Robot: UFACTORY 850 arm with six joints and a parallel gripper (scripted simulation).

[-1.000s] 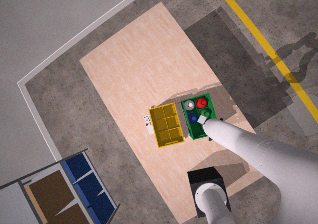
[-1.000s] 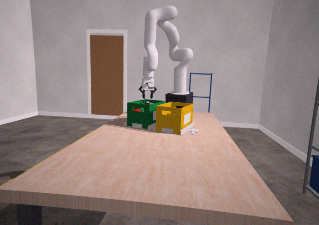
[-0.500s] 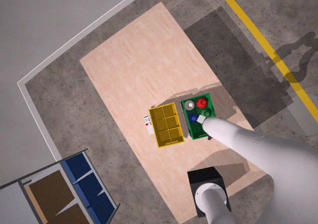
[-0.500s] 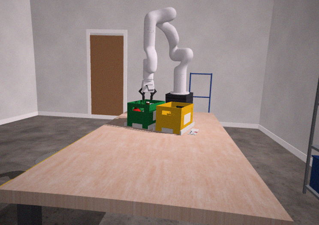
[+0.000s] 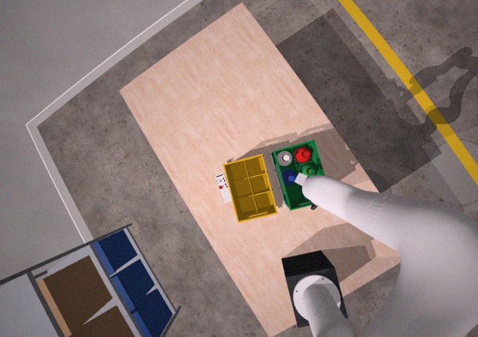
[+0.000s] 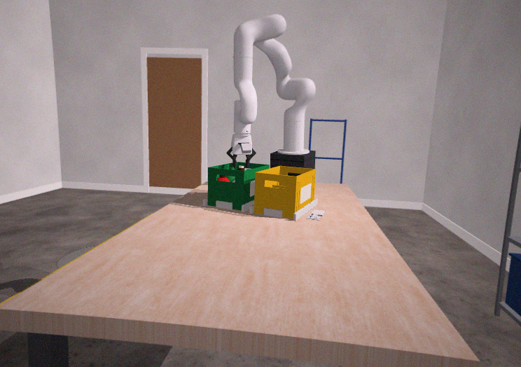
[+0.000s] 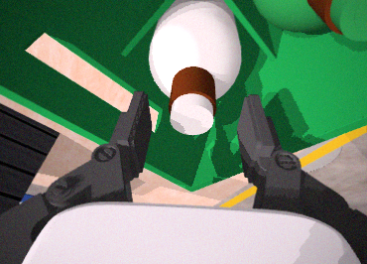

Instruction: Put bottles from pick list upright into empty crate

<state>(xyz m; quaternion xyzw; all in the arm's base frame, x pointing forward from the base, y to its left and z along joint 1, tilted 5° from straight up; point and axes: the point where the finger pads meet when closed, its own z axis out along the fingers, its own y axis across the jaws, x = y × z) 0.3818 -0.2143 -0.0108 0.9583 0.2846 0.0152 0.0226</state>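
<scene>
Now: the green bottle 90 mm ahead of my hand, 20 mm to the right of it and 80 mm below it. Round my hand: blue-label bottle 100 mm ahead, 70 mm to the left, 80 mm below; red-label bottle 170 mm ahead, 40 mm to the right, 80 mm below; green crate 100 mm ahead, 20 mm to the left, 90 mm below.
</scene>
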